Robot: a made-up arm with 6 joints.
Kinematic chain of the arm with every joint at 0, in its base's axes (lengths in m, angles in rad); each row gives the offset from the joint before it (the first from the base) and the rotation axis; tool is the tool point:
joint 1: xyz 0 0 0.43 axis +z
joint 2: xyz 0 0 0 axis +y
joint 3: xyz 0 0 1.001 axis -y
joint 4: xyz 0 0 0 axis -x
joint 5: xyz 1.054 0 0 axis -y
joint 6: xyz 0 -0.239 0 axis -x
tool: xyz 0 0 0
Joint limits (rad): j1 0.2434..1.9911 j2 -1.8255..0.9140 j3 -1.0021..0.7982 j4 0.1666..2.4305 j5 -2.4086..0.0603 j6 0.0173..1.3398
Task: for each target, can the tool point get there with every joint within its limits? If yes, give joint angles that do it. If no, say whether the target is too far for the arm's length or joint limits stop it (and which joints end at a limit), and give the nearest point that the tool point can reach.
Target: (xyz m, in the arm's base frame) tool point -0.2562 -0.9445 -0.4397
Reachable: no: joint limits stop it (at a limit: joint 1, joint 2, joint 3, joint 4) | nearest point 0.5161 -0.1147 0.0360 | short by 1.229 m
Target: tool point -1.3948 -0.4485 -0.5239
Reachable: no: joint limits stop it (at a limit: joint 2, joint 3) | nearest point -1.9067 -0.6131 0.4919 | short by 1.149 m
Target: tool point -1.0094 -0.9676 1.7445
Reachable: yes | joints 0.7677 -1.2306 0.5514 1.5908 -1.8784 1.1698
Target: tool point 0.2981 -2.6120 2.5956
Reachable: no: too far | nearest point 0.1754 -1.5366 1.7040 | short by 1.402 m
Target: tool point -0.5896 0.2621 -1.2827
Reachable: no: joint limits stop it (at a limit: joint 1, joint 2, joint 4) | nearest point -0.4308 0.5201 -0.0148 | short by 1.304 m
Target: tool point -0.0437 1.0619 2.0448
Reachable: yes | joints 1.5373 0.1871 0.6021 1.9089 -1.9520 0.1959
